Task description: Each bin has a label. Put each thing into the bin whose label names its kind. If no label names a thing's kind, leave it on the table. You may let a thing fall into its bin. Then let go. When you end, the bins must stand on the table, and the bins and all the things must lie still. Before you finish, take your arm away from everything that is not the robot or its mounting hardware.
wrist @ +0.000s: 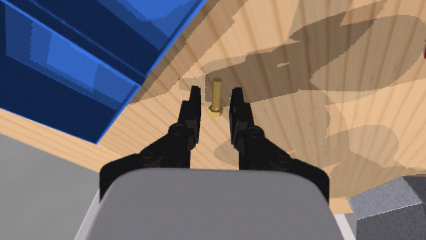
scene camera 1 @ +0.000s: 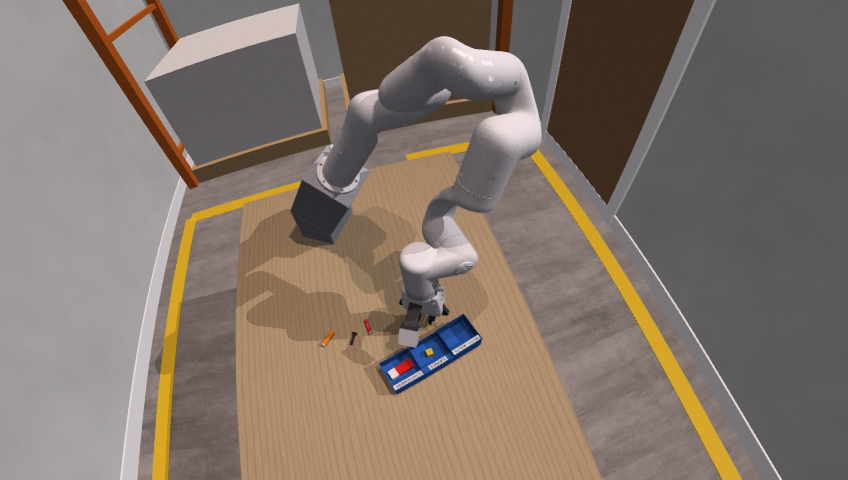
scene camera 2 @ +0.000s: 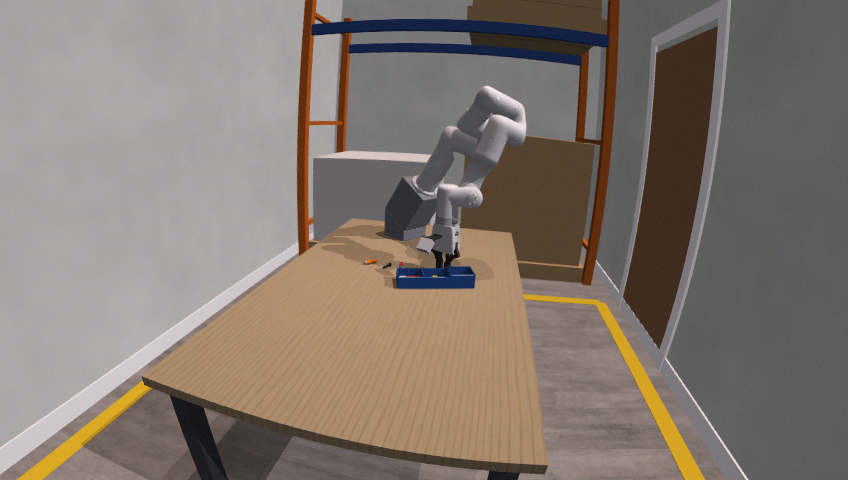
Scene:
blue tray: wrist; scene camera 1; scene camera 2 452,277
same spot on blue tray: (scene camera 1: pixel 454 334) = (wrist: pixel 106 68)

